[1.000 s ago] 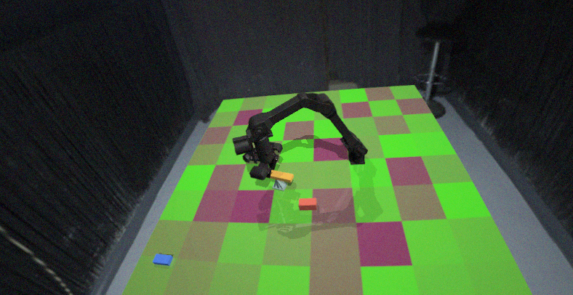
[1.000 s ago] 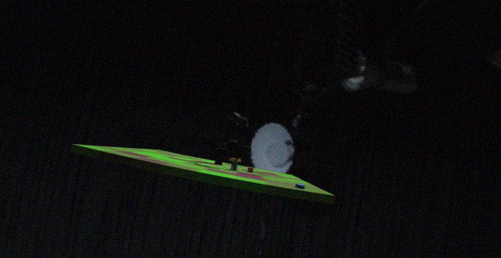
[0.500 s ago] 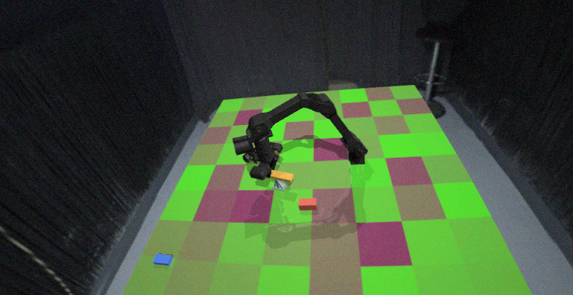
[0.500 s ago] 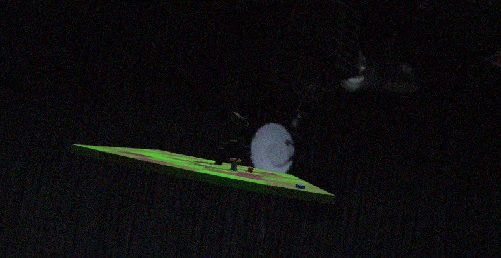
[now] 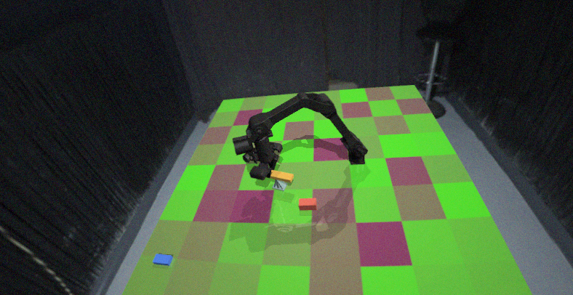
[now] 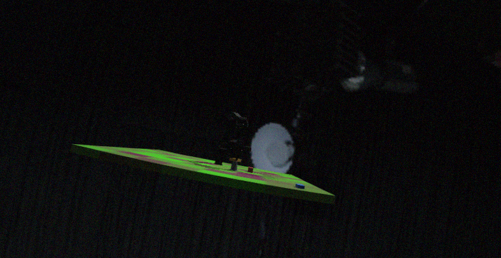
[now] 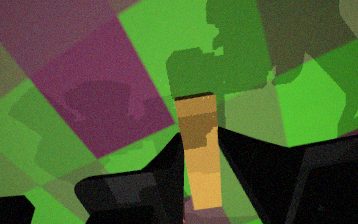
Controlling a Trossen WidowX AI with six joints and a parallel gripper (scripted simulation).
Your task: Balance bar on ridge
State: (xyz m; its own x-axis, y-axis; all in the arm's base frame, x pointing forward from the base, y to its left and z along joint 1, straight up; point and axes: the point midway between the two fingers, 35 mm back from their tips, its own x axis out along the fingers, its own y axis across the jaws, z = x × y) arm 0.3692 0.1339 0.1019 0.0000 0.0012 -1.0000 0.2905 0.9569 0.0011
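Now: the orange bar 3 cm behind my gripper tip and 1 cm to the left of it. Also, from my gripper tip: blue block: 37 cm ahead, 37 cm to the left, 6 cm below; red block: 15 cm behind, 12 cm to the left, 5 cm below.
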